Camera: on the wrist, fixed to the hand. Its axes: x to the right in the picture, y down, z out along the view.
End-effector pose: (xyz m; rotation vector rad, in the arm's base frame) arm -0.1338 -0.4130 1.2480 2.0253 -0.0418 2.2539
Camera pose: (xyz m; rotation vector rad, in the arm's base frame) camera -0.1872 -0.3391 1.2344 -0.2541 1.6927 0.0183
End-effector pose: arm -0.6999 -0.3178 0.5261 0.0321 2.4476 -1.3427
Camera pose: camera -0.7273 -0.3049 0.6132 1.7753 0.1256 0.5693
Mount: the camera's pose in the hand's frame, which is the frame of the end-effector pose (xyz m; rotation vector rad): -0.0032 -0.0688 -0.0613 -0.3394 -0.4256 3.0073
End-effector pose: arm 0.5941 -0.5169 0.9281 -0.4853 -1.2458 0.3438
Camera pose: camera 0.6510 -0.5869 0.9471 1.7572 -0.1946 -2.0169
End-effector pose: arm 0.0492 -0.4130 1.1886 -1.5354 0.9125 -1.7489
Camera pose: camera -0.0123 -0.3661 1.2388 0.4278 1.4032 0.9118
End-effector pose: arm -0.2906 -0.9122 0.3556 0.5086 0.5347 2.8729
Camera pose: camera -0.3024 -0.8690 0.2750 -0.6379 0.5782 -0.2555
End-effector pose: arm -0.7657 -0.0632 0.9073 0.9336 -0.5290 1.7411
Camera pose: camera -0.7219 0.0042 0.8622 0.3528 1.2250 -1.0434
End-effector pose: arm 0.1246 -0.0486 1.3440 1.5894 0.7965 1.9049
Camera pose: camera 0.0666 -0.0101 1.2836 -0.8984 1.5942 -0.5651
